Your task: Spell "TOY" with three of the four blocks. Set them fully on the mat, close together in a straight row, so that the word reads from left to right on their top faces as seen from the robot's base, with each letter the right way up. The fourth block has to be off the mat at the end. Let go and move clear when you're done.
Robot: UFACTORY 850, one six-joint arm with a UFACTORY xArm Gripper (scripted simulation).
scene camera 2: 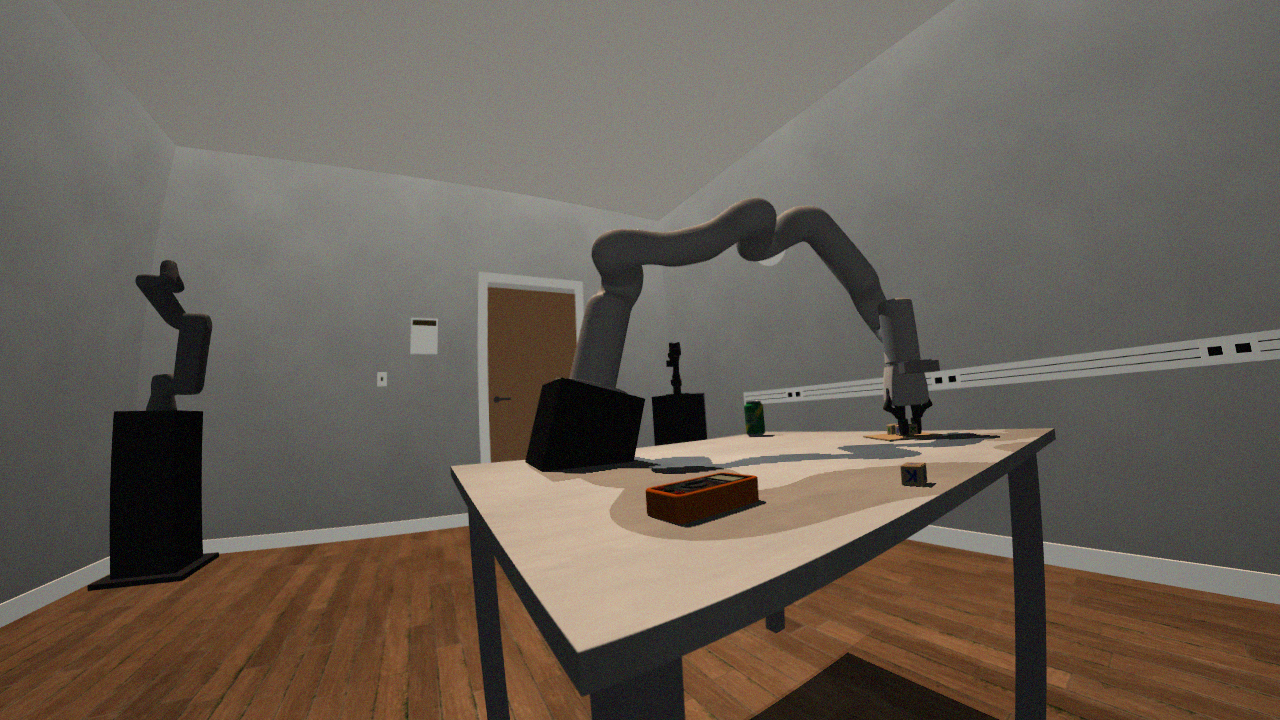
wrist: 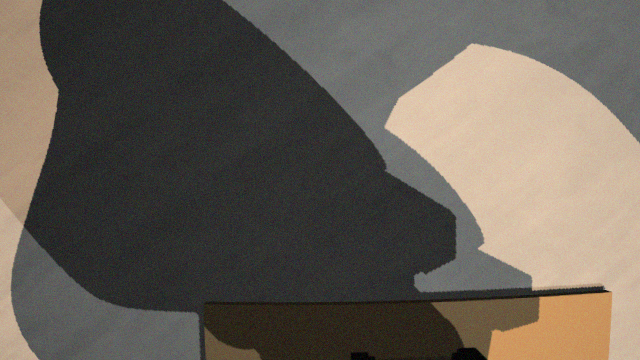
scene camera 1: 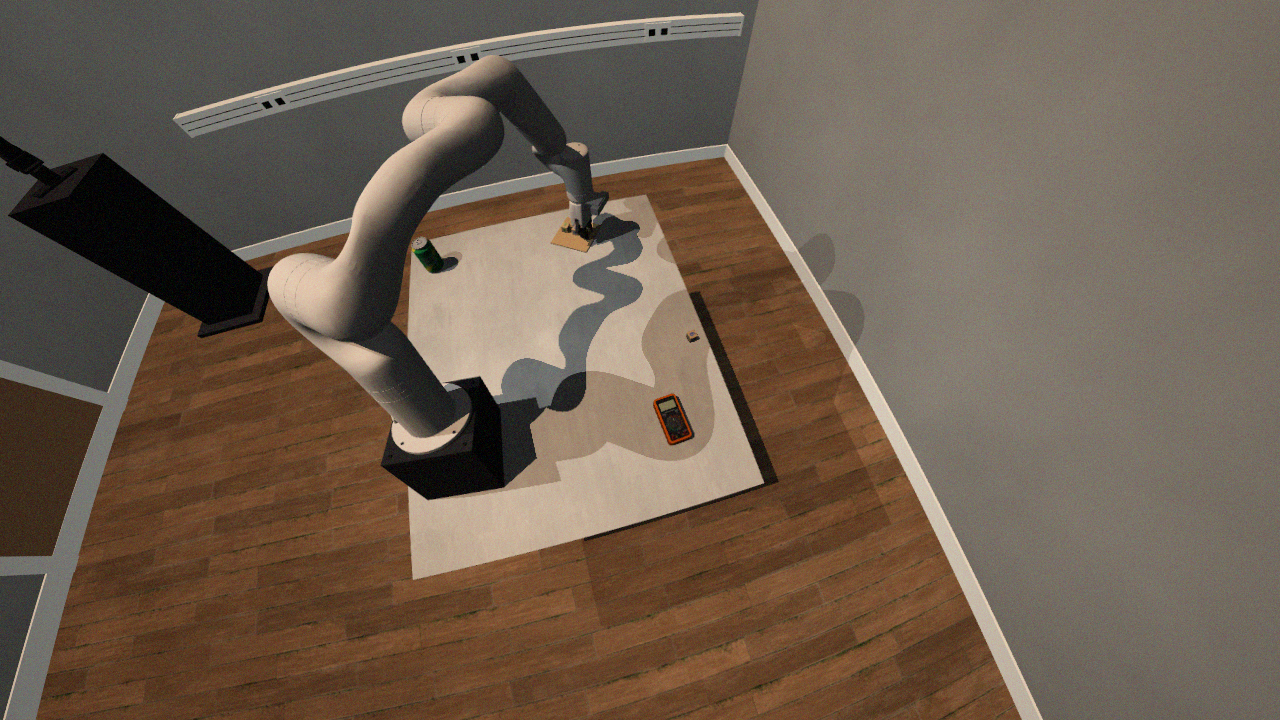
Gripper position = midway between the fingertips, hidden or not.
In view: my gripper (scene camera 2: 910,434), a green soda can (scene camera 1: 424,250) and a tan square mat (wrist: 576,318).
The wrist view misses the green soda can: it is out of frame.
